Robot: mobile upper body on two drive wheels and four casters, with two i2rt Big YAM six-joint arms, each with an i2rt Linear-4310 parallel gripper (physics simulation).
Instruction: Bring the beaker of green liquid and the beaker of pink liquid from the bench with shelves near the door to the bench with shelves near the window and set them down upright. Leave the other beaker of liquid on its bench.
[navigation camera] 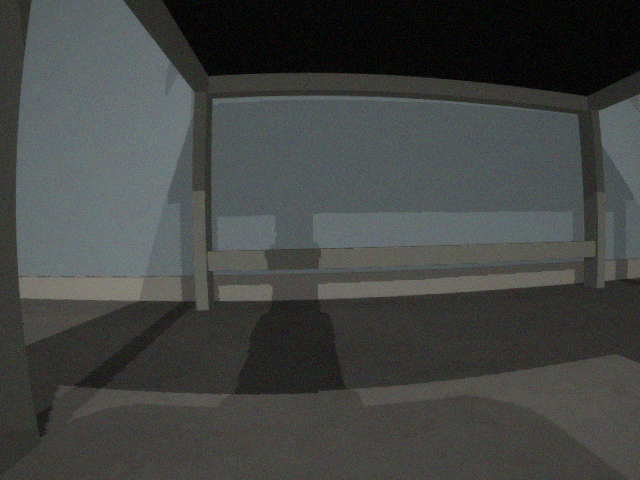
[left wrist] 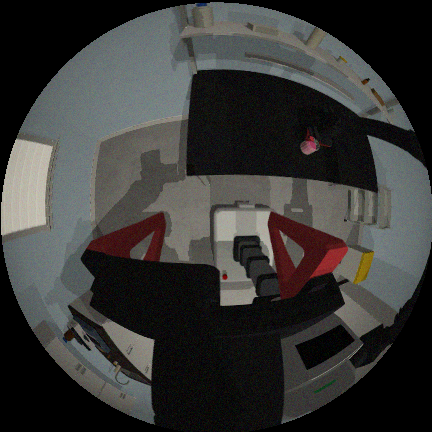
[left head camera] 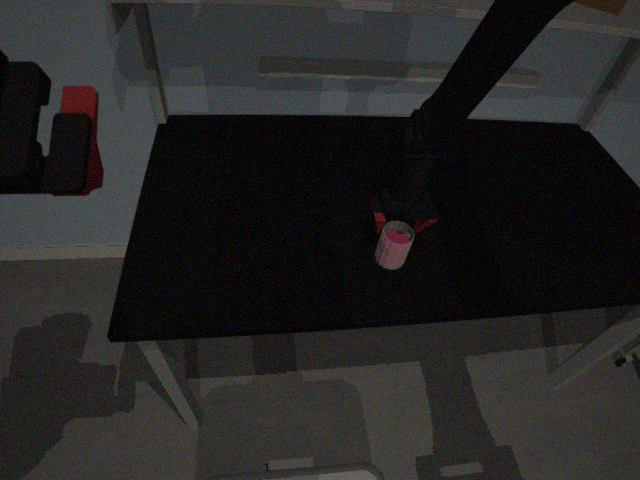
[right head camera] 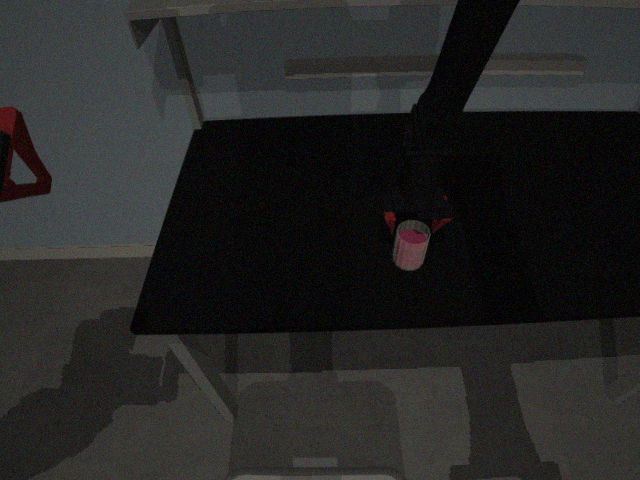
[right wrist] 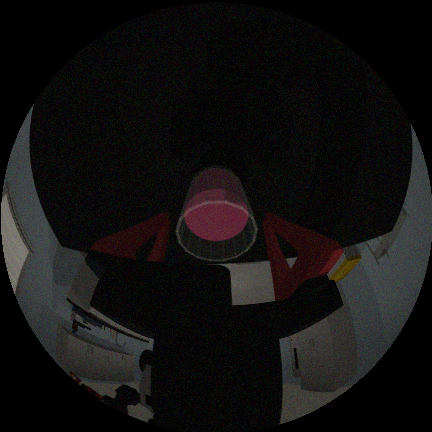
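The beaker of pink liquid [left head camera: 392, 250] [right head camera: 410, 250] [left wrist: 308, 146] [right wrist: 216, 220] stands upright on a black bench [left head camera: 232, 206] [right head camera: 268, 206] [left wrist: 240, 120]. My right gripper [left head camera: 399, 229] [right head camera: 413, 231] [left wrist: 312, 141] [right wrist: 216, 217] is open at the beaker's far side. Its fingers stand on either side of the beaker near the rim, with a gap at each side in the right wrist view. My left gripper [left wrist: 216, 217] [left head camera: 95, 178] is open and empty, off the bench's left end in the left head camera. The beaker of green liquid and the other beaker do not show.
A shelf [left head camera: 336, 4] [left wrist: 230, 31] with several containers runs above the bench's back. The bench's post [navigation camera: 201, 206] and crossbar [navigation camera: 413, 254] stand ahead at floor level. A drawer rack [left wrist: 384, 207] stands beyond the bench's right end. A pale slatted panel [left wrist: 27, 185] is at the left.
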